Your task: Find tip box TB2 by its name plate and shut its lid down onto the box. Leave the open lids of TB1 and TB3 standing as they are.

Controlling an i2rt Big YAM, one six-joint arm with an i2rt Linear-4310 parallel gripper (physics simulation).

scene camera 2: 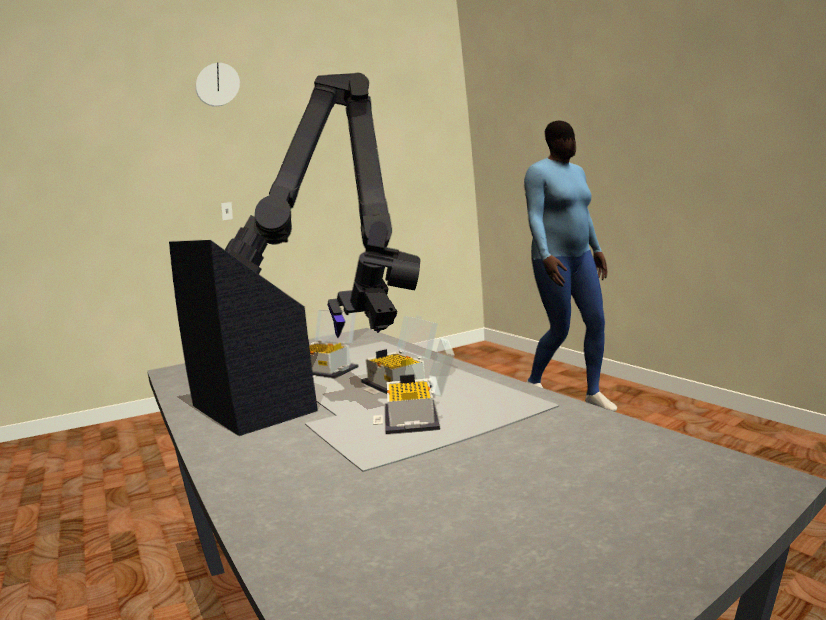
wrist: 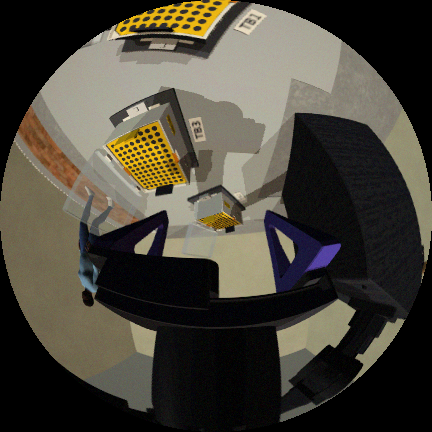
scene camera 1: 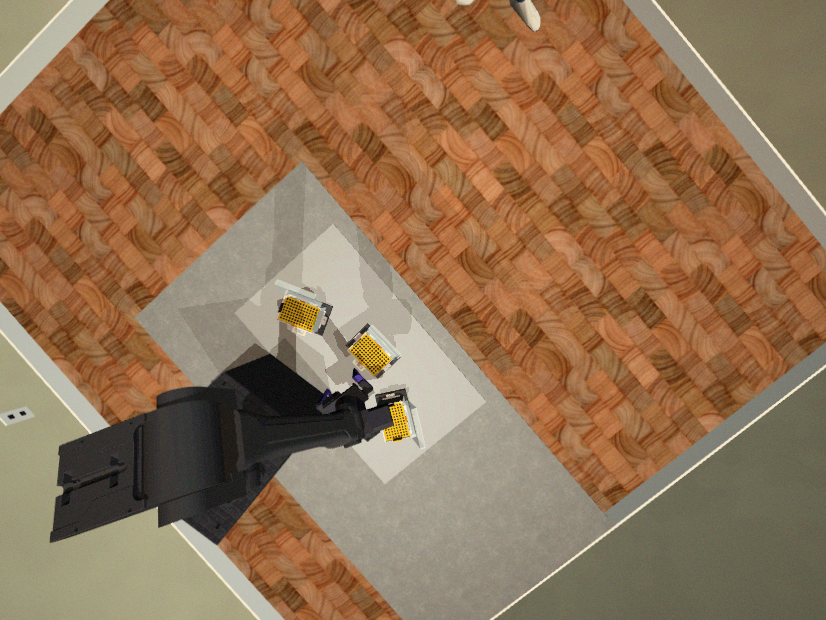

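Where they show: gripper, fingertip midpoint: (scene camera 2: 357,333) (wrist: 215,215) (scene camera 1: 341,379); arm's base, link origin: (scene camera 2: 236,268) (wrist: 376,306).
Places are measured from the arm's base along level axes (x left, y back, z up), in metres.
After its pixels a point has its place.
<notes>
Tip box TB2 (scene camera 1: 298,313) {x 0.267, y -0.224, z -0.268 m} (scene camera 2: 330,360) (wrist: 218,220) {x 0.259, y -0.228, z -0.269 m} is the farthest box in the wrist view, with yellow tips. Its clear lid (scene camera 1: 296,288) {x 0.315, y -0.292, z -0.183 m} (scene camera 2: 335,325) (wrist: 199,241) {x 0.310, y -0.282, z -0.224 m} stands open; its small plate (wrist: 240,196) {x 0.226, y -0.168, z -0.324 m} is hard to read here. TB3 (scene camera 1: 370,354) {x 0.038, y -0.348, z -0.269 m} (scene camera 2: 394,369) (wrist: 150,159) {x 0.032, y -0.341, z -0.269 m} is in the middle, its lid (scene camera 2: 418,335) {x 0.055, y -0.418, z -0.220 m} open. TB1 (scene camera 1: 398,423) (scene camera 2: 410,403) (wrist: 170,19) is at the opposite end from TB2, its lid (scene camera 1: 417,427) {x -0.204, y -0.372, z -0.182 m} (scene camera 2: 441,363) {x -0.167, y -0.376, z -0.228 m} open, its box partly covered by the arm from above. My gripper (scene camera 1: 342,388) {x 0.027, y -0.260, z -0.185 m} (wrist: 215,215) {x 0.027, y -0.260, z -0.185 m} is open and empty, above and apart from the boxes.
The boxes stand on a light mat (scene camera 1: 440,393) {x -0.201, y -0.462, z -0.326 m} (scene camera 2: 360,455) {x -0.309, y -0.148, z -0.326 m} on the grey table (scene camera 1: 467,493) {x -0.545, y -0.357, z -0.329 m} (scene camera 2: 533,520) {x -0.658, y -0.291, z -0.329 m}. The black arm pedestal (scene camera 2: 260,353) {x -0.077, y -0.023, z -0.170 m} (wrist: 345,200) {x -0.023, y -0.133, z -0.178 m} stands beside the mat. A person (scene camera 2: 562,213) (wrist: 87,270) stands on the floor beyond the table.
</notes>
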